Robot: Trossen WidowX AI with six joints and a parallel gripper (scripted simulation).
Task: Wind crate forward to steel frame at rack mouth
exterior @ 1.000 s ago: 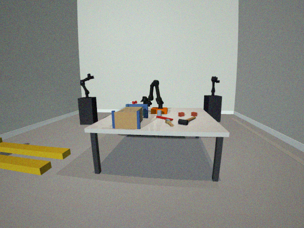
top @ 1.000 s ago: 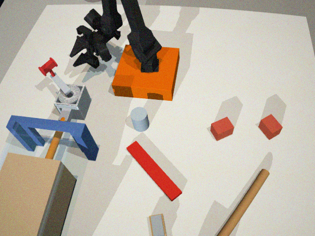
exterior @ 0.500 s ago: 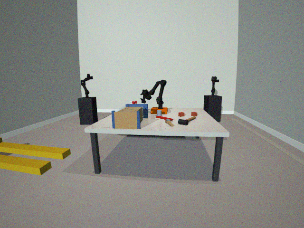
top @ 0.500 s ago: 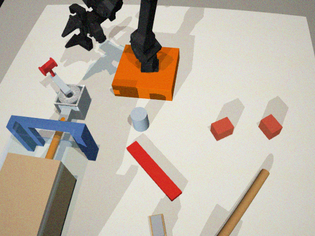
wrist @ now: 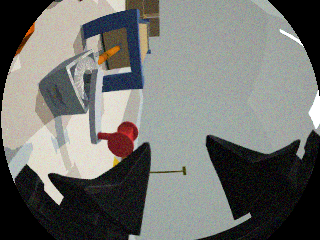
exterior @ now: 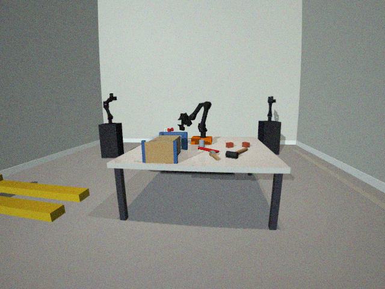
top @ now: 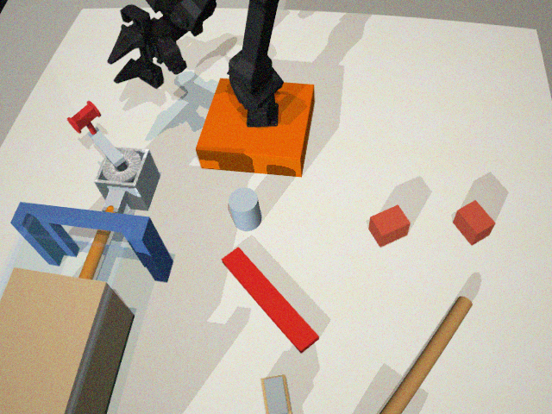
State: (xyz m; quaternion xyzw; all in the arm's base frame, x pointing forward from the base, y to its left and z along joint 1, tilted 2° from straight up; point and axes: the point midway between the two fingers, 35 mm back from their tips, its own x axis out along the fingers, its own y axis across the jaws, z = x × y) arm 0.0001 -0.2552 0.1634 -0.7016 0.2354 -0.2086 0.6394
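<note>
Right now my gripper tip is 70 mm short of the winch handle, 50 mm to the left of it and 120 mm above it. Round my gripper tip: red knob (40 mm ahead, 70 mm to the right, 90 mm below); flat red bar (360 mm ahead, 290 mm to the left, 220 mm below); grey winch (100 mm ahead, 10 mm to the right, 200 mm below).
</note>
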